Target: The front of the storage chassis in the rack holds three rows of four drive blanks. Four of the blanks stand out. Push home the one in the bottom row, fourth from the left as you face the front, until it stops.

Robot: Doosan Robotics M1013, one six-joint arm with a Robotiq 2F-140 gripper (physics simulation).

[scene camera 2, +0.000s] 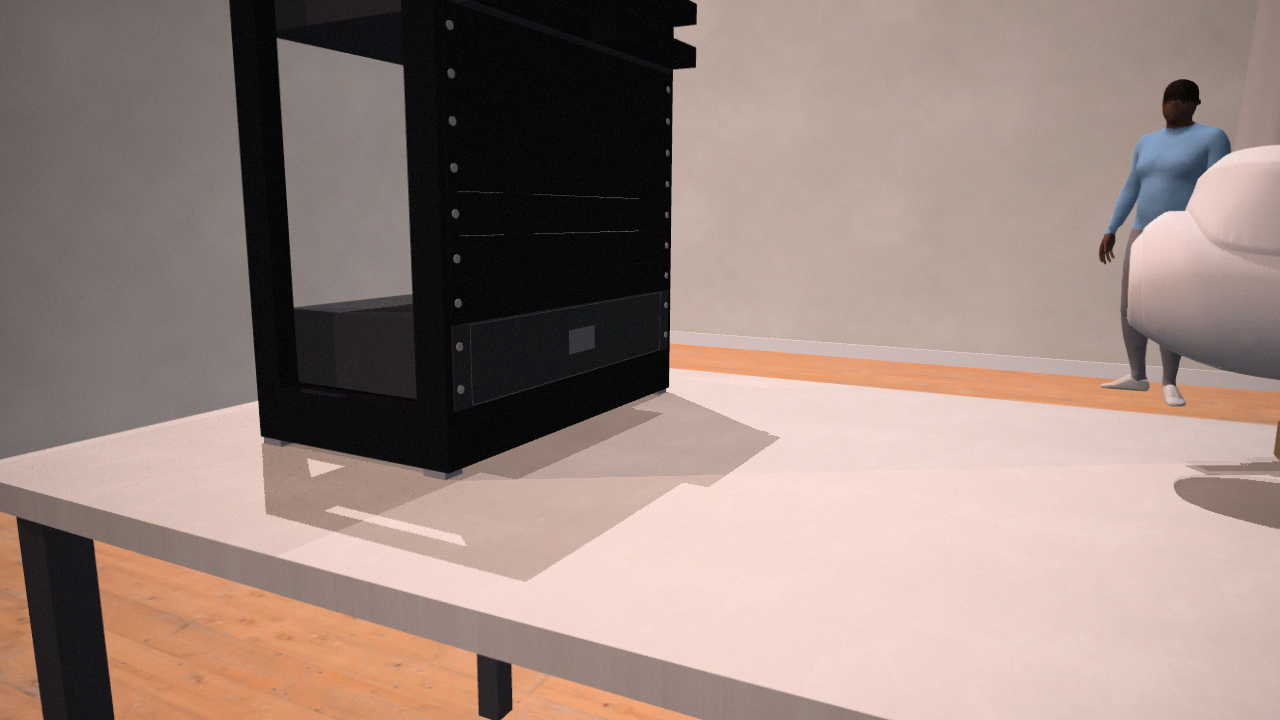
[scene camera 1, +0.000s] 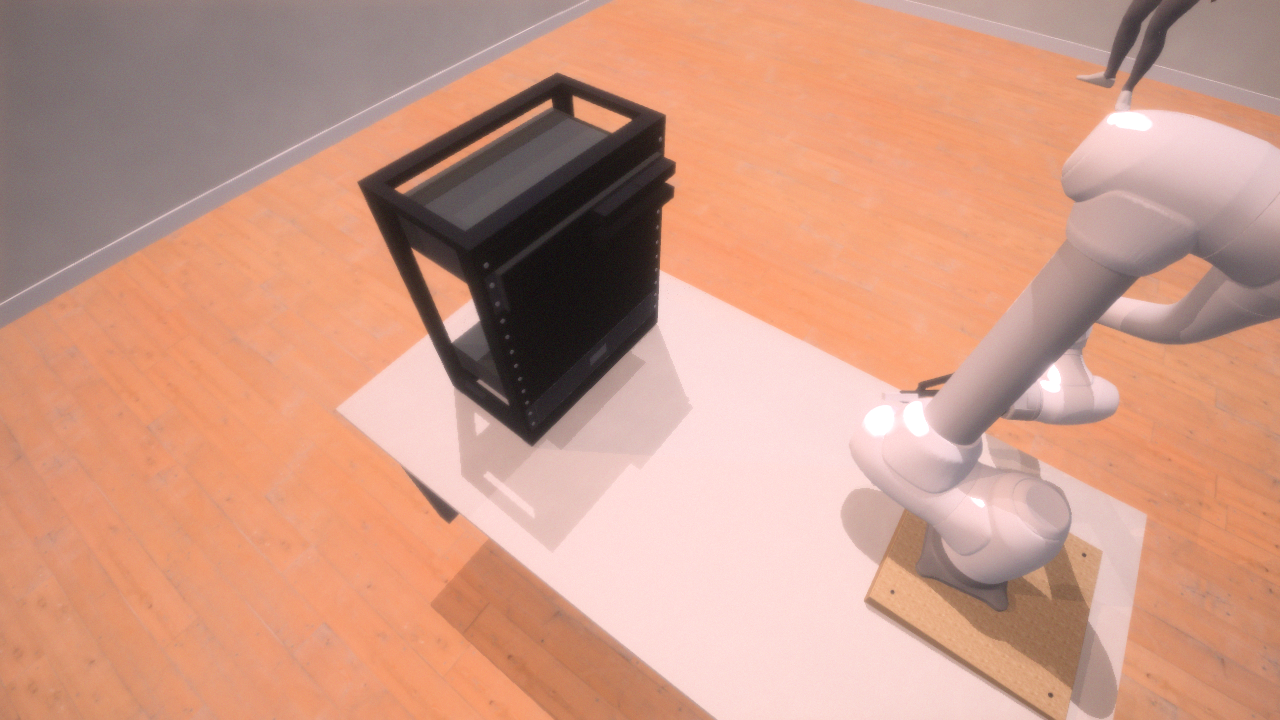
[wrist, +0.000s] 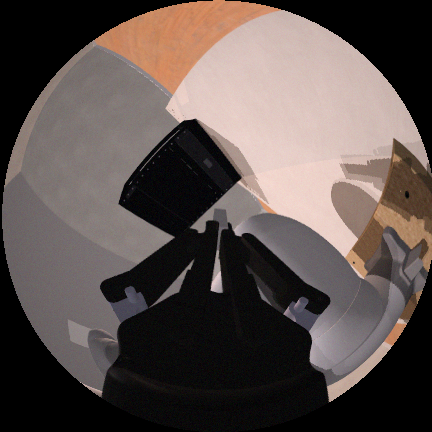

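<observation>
The black rack stands upright on the table. Its front is nearly black in all views, so the storage chassis, its rows of drive blanks and the bottom-row fourth blank cannot be told apart. Faint thin lines cross the front in the scene camera 2 and wrist views. My gripper is shut and empty, with its fingertips together. It is well away from the rack's front, partly hidden behind the arm in the scene camera 1 view. It does not show in the scene camera 2 view.
A grey panel with a small pale label is low in the rack. Dark ledges jut from its upper front. The arm's base stands on a wooden board on the white table. A person stands beyond.
</observation>
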